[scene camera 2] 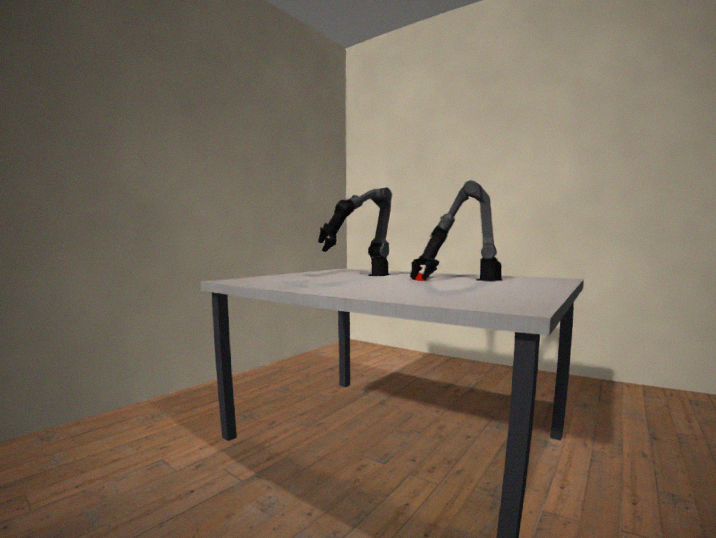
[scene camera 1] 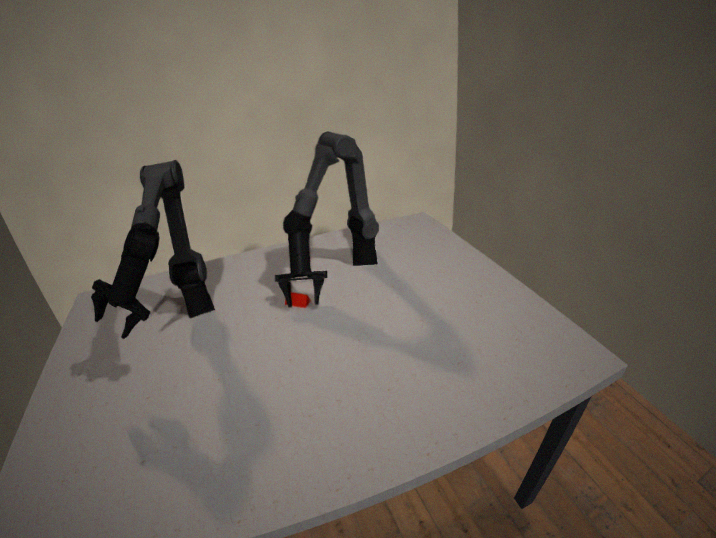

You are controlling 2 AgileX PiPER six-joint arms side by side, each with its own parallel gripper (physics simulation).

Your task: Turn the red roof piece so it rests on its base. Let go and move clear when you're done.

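Observation:
The small red roof piece lies on the table; which of its faces is down is too small to tell. My left gripper is open, pointing down, with its fingers spread around the piece near the table top. In scene camera 1 one finger covers the left end of the piece, and a gap shows between the piece and the other finger. My right gripper is open and empty, held above the table at the left of the picture, well away from the piece.
The grey table carries both arm bases, the right arm's base and the left arm's base. A wall stands behind the arms. Shadows of the arms fall across the table top.

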